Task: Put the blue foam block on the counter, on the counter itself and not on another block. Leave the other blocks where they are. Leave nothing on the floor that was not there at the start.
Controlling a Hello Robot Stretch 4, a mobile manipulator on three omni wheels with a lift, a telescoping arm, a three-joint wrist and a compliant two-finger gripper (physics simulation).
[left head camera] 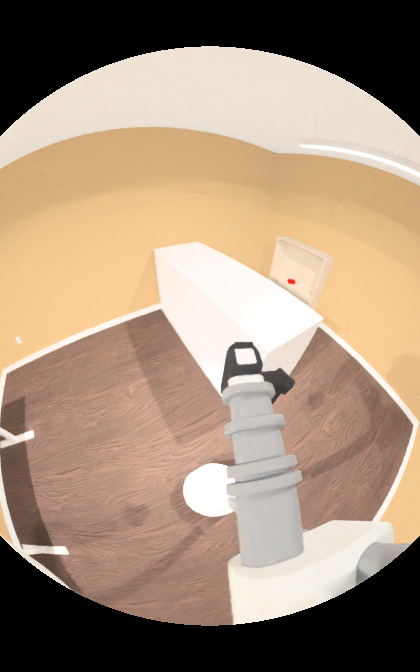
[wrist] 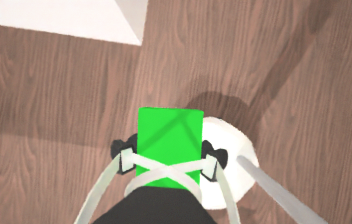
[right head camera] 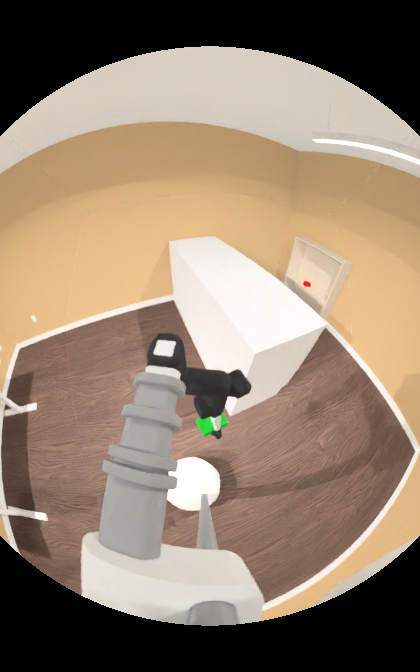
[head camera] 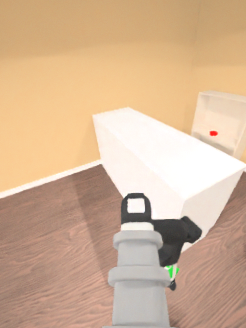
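Note:
My gripper is shut on a green block, one fingertip against each side. The block is held up in the air, and the round white base shows below it in the wrist view. The long white counter stands ahead, its near end beyond the gripper. No block shows on the visible part of its top. A corner of the counter shows at the wrist view's top left. A blue foam block does not show in these views. In the left head view the arm hides the fingers.
A red block lies in a pale shelf unit behind the counter. My grey arm extends above the white base. Walls enclose the wooden floor.

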